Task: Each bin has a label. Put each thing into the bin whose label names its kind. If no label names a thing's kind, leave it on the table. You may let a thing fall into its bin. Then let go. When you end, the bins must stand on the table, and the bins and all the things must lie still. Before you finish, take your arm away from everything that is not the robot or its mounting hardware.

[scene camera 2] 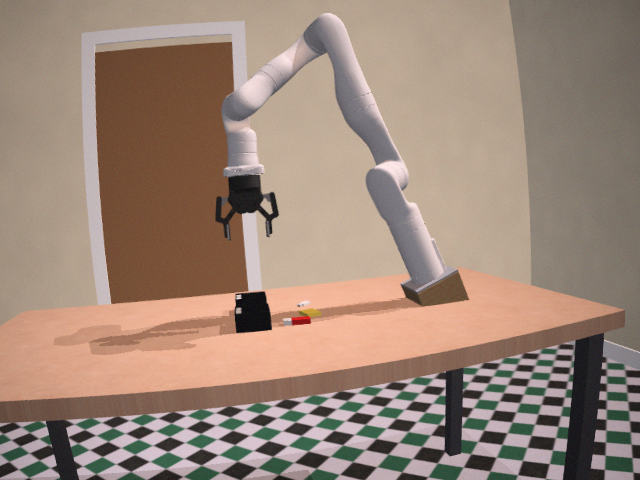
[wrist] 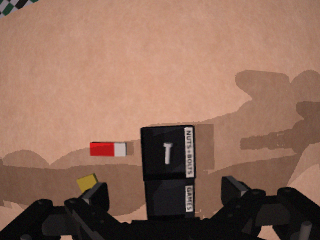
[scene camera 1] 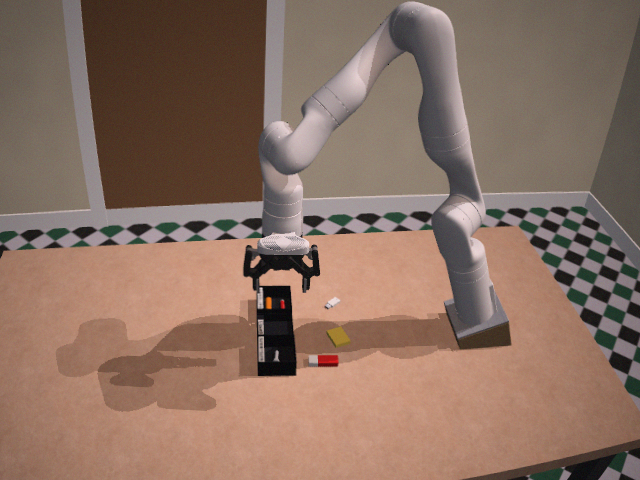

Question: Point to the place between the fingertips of the gripper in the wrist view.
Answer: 164,193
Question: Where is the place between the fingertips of the gripper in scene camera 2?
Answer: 248,238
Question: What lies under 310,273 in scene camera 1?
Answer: The gripper.
